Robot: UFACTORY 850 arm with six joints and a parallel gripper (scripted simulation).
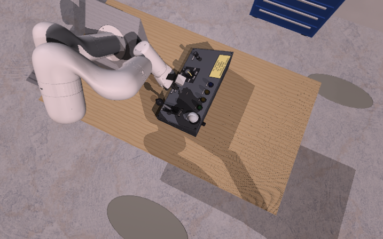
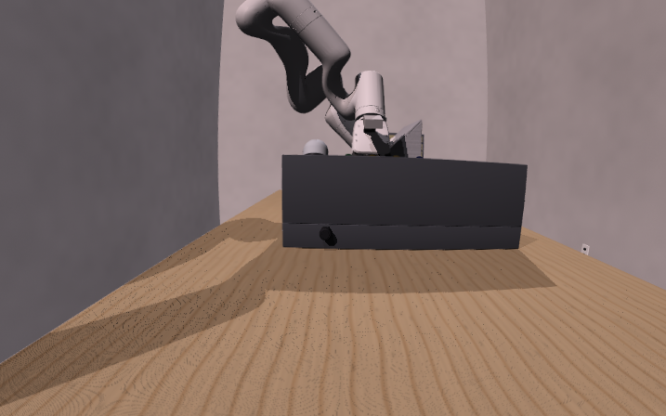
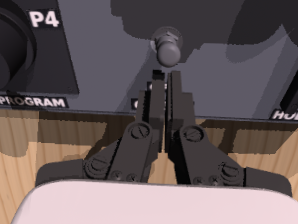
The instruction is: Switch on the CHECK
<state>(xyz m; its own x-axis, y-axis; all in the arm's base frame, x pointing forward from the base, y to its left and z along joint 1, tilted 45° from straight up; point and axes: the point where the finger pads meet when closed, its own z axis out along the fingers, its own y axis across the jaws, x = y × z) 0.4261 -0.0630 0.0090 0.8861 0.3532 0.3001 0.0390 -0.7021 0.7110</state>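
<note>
The check toggle is 3 cm ahead of my hand and 2 cm below it. Also, from my hand: black-knobbed lever 1 cm ahead, 12 cm to the right, 1 cm below; dark console 6 cm ahead, 6 cm to the left, 4 cm below; rotary selector 3 cm ahead, 12 cm to the left, 2 cm below.
</note>
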